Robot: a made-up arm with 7 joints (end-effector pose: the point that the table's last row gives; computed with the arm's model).
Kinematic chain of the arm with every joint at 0, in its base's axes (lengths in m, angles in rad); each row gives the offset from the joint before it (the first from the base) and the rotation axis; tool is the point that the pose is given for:
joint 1: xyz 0 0 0.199 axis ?
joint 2: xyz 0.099 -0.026 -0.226 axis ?
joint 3: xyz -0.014 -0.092 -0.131 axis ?
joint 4: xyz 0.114 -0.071 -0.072 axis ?
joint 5: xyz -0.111 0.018 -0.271 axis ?
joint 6: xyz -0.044 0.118 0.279 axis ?
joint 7: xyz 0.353 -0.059 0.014 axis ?
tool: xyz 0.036 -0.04 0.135
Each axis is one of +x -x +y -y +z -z.
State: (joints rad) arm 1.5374 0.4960 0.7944 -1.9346 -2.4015 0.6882 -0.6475
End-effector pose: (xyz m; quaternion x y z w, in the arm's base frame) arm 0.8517 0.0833 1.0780 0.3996 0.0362 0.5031 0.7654
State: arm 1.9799 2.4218 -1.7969 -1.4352 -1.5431 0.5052 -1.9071
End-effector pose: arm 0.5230 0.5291 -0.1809 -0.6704 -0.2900 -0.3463 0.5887
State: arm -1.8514 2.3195 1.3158 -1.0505 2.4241 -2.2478 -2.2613
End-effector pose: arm -0.0155 0.0023 -0.1578 0.0159 -0.4235 -0.8954 0.1367
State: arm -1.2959 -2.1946 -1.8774 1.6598 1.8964 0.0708 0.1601
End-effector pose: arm 0.4930 0.2813 0.4343 -0.2817 0.4178 0.1729 0.8463
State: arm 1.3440 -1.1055 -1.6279 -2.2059 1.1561 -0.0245 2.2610
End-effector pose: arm 0.5675 -0.5117 0.2520 -0.2303 0.6071 -0.3748 0.6618
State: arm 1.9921 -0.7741 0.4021 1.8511 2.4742 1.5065 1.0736
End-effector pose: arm -0.1037 -0.9469 0.4196 0.4976 0.7907 -0.1141 0.3377
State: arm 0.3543 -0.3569 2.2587 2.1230 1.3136 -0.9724 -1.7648
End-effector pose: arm -0.1099 -0.3784 0.1965 -0.4346 -0.3721 0.4902 0.6575
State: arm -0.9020 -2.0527 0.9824 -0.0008 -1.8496 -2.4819 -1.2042
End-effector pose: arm 0.4085 -0.4303 -0.2800 -0.0536 0.1377 -0.8270 0.5424
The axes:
joint 1: -y
joint 2: +x
joint 3: -y
joint 4: +z
joint 5: -y
joint 6: -x
joint 7: +z

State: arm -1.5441 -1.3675 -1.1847 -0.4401 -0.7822 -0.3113 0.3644
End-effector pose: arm -0.0446 -0.7903 0.2158 -0.6253 0.7103 -0.3045 0.1084
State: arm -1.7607 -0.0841 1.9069 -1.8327 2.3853 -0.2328 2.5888
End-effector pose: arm 0.0259 0.4128 -0.1971 -0.7982 0.4594 0.1968 0.3364
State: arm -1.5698 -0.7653 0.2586 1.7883 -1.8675 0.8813 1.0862
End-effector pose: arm -0.8816 -0.7118 0.0421 0.1467 -0.2738 -0.4868 0.8165
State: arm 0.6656 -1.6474 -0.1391 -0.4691 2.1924 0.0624 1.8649
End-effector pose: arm -0.0120 -0.4338 -0.3785 0.9331 -0.1347 -0.1544 0.2956
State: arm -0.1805 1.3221 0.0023 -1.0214 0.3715 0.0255 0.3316
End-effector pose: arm 0.2034 -0.1274 -0.2405 0.4352 0.1694 -0.3892 0.7940
